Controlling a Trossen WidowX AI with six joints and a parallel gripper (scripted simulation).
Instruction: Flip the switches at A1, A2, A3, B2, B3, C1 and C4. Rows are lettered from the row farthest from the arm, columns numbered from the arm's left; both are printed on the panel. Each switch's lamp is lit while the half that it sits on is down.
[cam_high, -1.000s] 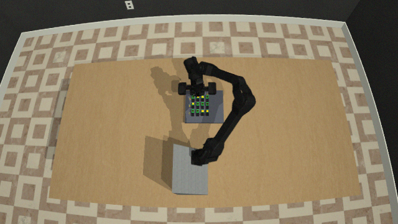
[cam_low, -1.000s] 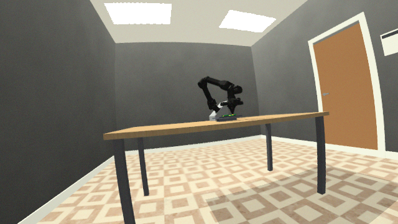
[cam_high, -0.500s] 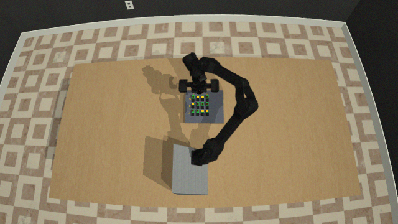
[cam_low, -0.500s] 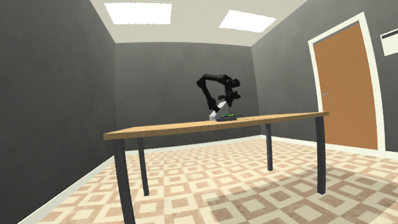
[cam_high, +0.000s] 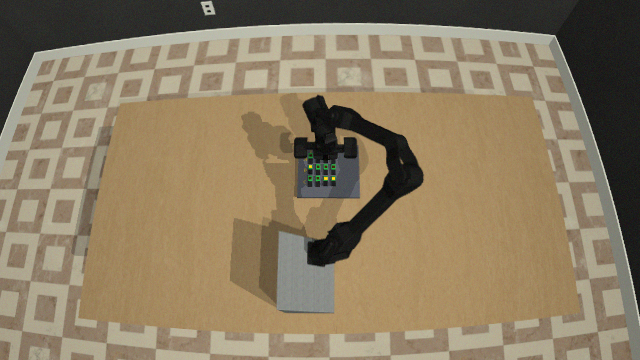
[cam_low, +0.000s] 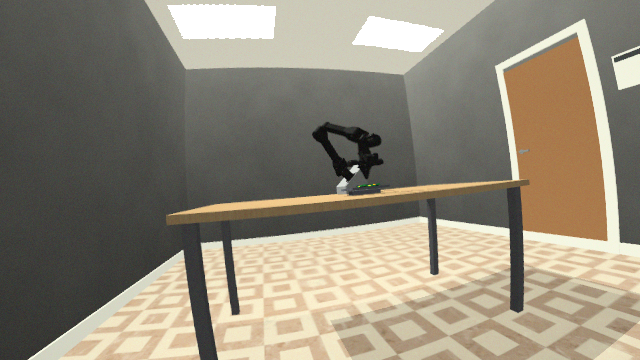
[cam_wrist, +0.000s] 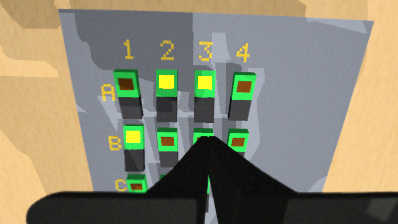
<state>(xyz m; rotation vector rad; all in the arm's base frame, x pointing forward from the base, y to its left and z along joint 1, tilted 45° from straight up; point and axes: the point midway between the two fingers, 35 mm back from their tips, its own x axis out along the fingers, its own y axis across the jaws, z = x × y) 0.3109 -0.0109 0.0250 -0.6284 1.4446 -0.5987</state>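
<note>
The switch A3 is 70 mm below my hand and 20 mm ahead of it. From my hand the other things lie so: switch A2: 70 mm below, 30 mm to the left, 20 mm ahead; switch A4: 70 mm below, 20 mm to the right, 20 mm ahead; switch B3: 70 mm below, 20 mm behind.
</note>
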